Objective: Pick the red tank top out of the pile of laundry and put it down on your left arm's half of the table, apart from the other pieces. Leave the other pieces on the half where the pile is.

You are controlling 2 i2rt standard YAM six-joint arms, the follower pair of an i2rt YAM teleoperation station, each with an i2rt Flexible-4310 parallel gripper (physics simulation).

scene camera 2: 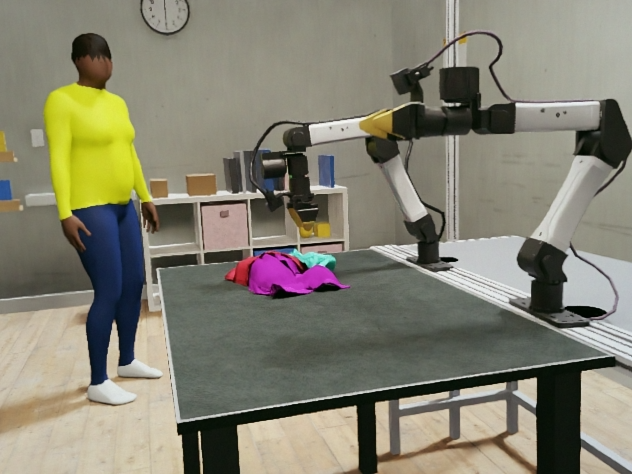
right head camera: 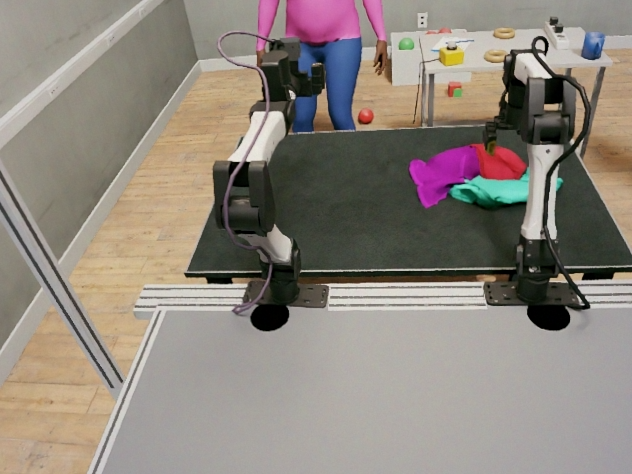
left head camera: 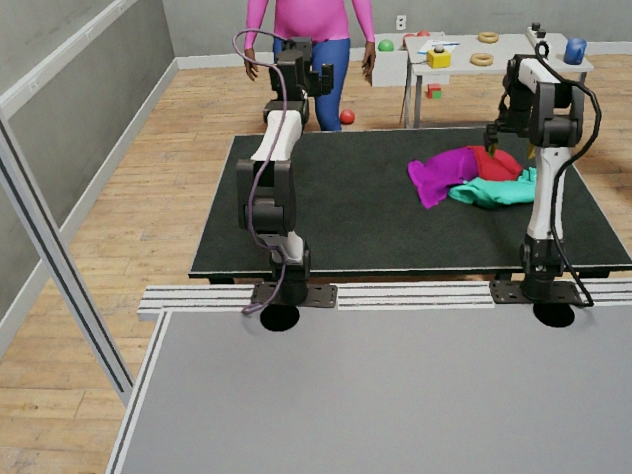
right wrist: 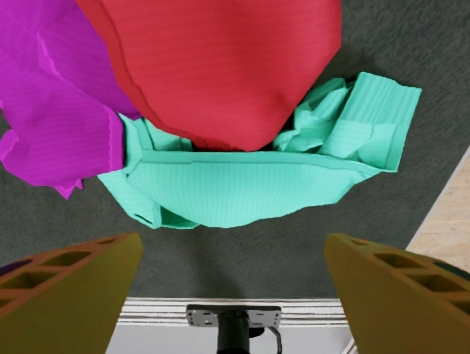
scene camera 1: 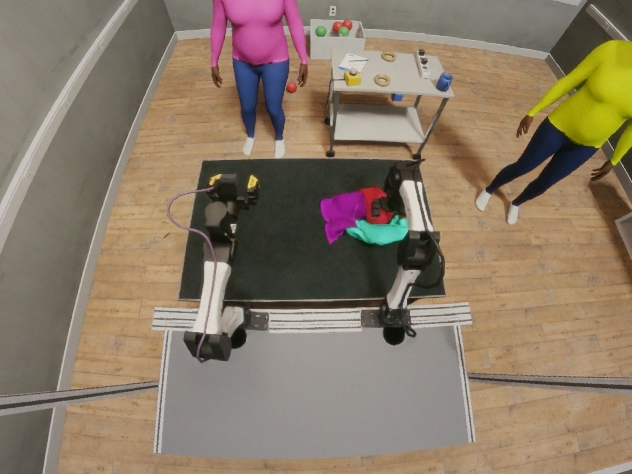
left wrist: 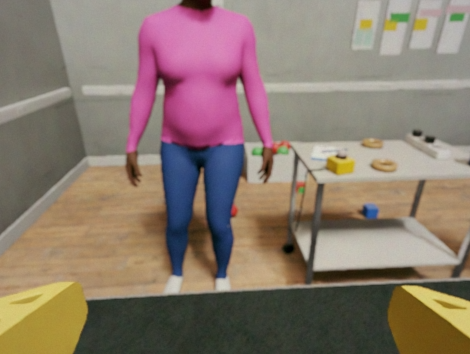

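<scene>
The red tank top [left head camera: 502, 167] [right head camera: 505, 165] [scene camera 1: 371, 193] [scene camera 2: 238, 271] [right wrist: 225, 65] lies bunched in the pile at the picture's right in the left head camera. A purple piece [left head camera: 444, 170] [scene camera 1: 344, 209] [scene camera 2: 275, 272] [right wrist: 60, 95] lies against its left side, and a teal piece [left head camera: 495, 192] [scene camera 1: 377, 233] [scene camera 2: 320, 260] [right wrist: 240, 190] lies on its near side, partly beneath it. My right gripper [left head camera: 511, 148] [scene camera 2: 306, 233] [right wrist: 233, 241] points down above the pile, open, with no cloth between its fingers. My left gripper [scene camera 1: 234, 181] [left wrist: 236, 297] is open and empty, raised high over the table's far left.
The dark table [left head camera: 357, 219] [scene camera 2: 357, 336] carries the pile on the right arm's half. A cart [scene camera 1: 377, 122] with small items stands beyond its far edge, beside a person in pink [scene camera 1: 260, 35]. A person in yellow [scene camera 1: 592, 102] [scene camera 2: 94, 153] stands off the right arm's side.
</scene>
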